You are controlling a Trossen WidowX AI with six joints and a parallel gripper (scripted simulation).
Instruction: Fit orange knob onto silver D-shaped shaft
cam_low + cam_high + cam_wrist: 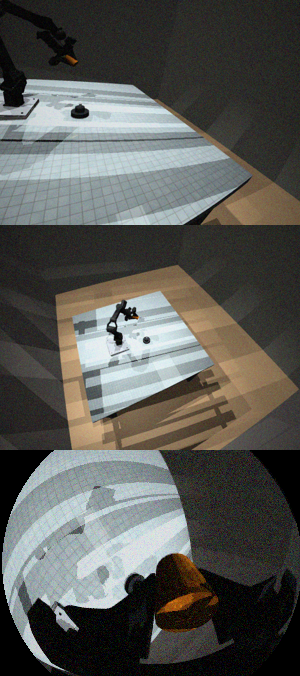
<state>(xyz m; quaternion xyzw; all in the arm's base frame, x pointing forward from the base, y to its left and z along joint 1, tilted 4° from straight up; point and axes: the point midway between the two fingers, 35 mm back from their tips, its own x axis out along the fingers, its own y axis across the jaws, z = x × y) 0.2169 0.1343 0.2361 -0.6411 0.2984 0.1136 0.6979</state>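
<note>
Now: gripper tip 3 cm past the orange knob, 1 cm to the right of it and 2 cm below it. Also, from my gripper tip: dark round pedestal: 5 cm ahead, 18 cm to the right, 19 cm below.
</note>
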